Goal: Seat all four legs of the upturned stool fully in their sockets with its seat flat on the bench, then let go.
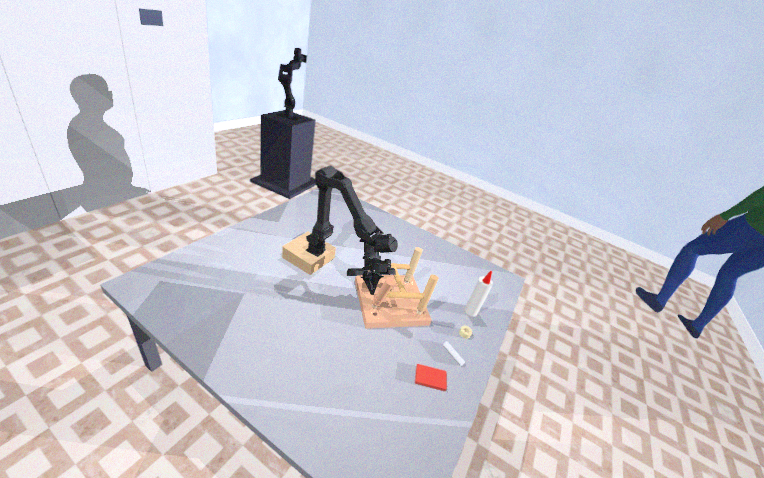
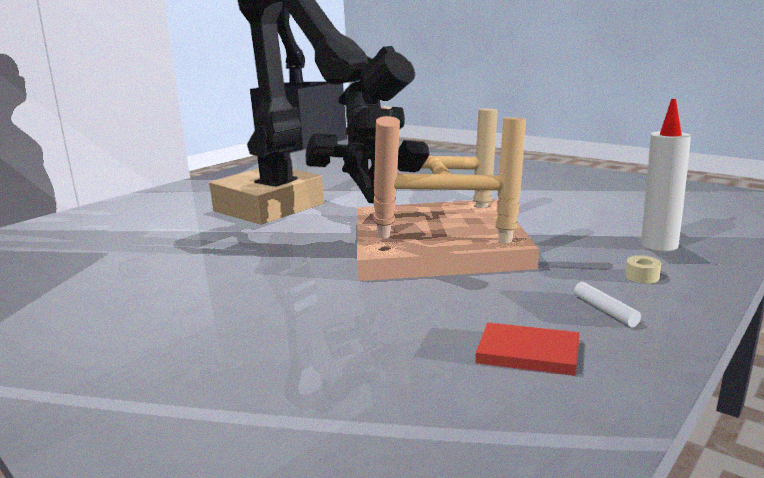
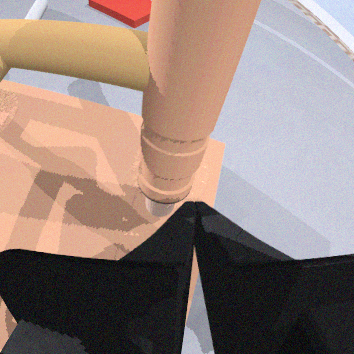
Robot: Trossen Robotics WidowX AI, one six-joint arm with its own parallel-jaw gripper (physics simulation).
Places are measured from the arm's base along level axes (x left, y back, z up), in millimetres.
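Pixels of known places: gripper, between the fingertips: (image 1: 372, 294) (image 2: 371, 202) (image 3: 193, 209); arm's base, origin of its link: (image 1: 315, 250) (image 2: 276, 180).
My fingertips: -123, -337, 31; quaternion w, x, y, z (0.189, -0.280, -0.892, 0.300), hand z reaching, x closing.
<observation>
For each thing: its top centre in the pictures, then the offset to it from my fingertips, as dx, dy, dz. "spot": a spot on its surface instead.
- stool's seat, a spot on its surface: (image 3: 75, 135) spot: +23, -104, -59
- near-left pink leg, centre of its top: (image 2: 381, 115) (image 1: 387, 274) -16, -39, +135
- open dark socket, centre of its top: (image 2: 383, 245) (image 1: 374, 311) -17, -29, -59
- near-right tan leg, a spot on its surface: (image 2: 511, 163) (image 1: 429, 292) spot: +82, -189, +60
- far-right tan leg, a spot on its surface: (image 2: 486, 140) (image 1: 415, 261) spot: +225, -79, +60
- white glue bottle, centre of its top: (image 2: 673, 98) (image 1: 491, 271) +263, -368, +137
- yellow ring, centre of its top: (image 2: 643, 261) (image 1: 466, 330) +121, -373, -68
- white stick, centre of its top: (image 2: 606, 295) (image 3: 30, 10) (image 1: 454, 351) -5, -358, -71
- red block, centre of its top: (image 2: 529, 342) (image 1: 431, 376) -143, -314, -78
The stool's seat (image 1: 397, 322) (image 2: 450, 267) (image 3: 75, 135) lies flat on the bench. The near-left pink leg (image 1: 383, 295) (image 2: 386, 163) (image 3: 190, 75) stands nearly upright, its pale peg behind an open dark socket (image 1: 374, 313) (image 2: 384, 248). The near-right tan leg (image 1: 428, 294) (image 2: 511, 163) and far-right tan leg (image 1: 414, 264) (image 2: 486, 140) stand at their sockets with some pale peg showing. The fourth leg is mostly hidden behind the arm. My gripper (image 1: 372, 293) (image 2: 370, 200) (image 3: 193, 209) is shut and empty, above the seat's left part, behind the pink leg.
Tan crossbars (image 2: 445, 181) (image 3: 75, 50) join the legs. Right of the stool stand a white glue bottle (image 1: 476, 297) (image 2: 664, 191) and a yellow ring (image 1: 460, 332) (image 2: 632, 271). A white stick (image 1: 454, 353) (image 2: 607, 304) and red block (image 1: 431, 377) (image 2: 527, 345) lie nearer the front.
</observation>
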